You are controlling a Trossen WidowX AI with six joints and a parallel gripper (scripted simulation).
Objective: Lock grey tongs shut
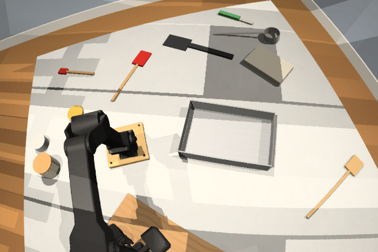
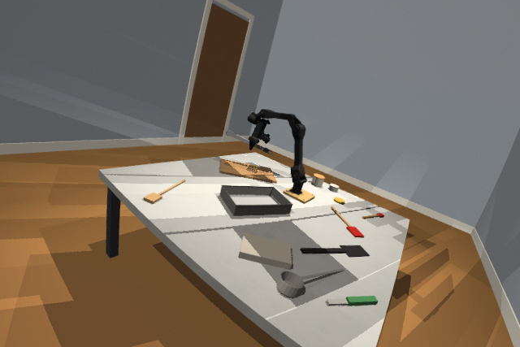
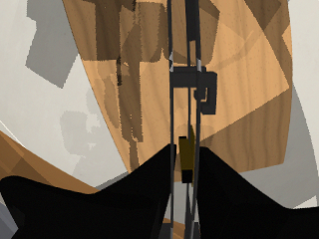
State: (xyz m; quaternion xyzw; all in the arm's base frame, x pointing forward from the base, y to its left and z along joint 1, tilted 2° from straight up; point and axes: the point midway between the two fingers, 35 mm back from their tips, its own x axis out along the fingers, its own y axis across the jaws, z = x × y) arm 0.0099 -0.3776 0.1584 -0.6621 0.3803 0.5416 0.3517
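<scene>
My gripper tip is 14 cm above the wooden board and 2 cm to the right of it. Also, from my gripper tip: red spatula: 74 cm to the left, 14 cm below, 5 cm ahead; then grey roasting tin: 33 cm to the left, 33 cm ahead, 12 cm below; then yellow disc: 59 cm to the left, 22 cm behind, 14 cm below.
</scene>
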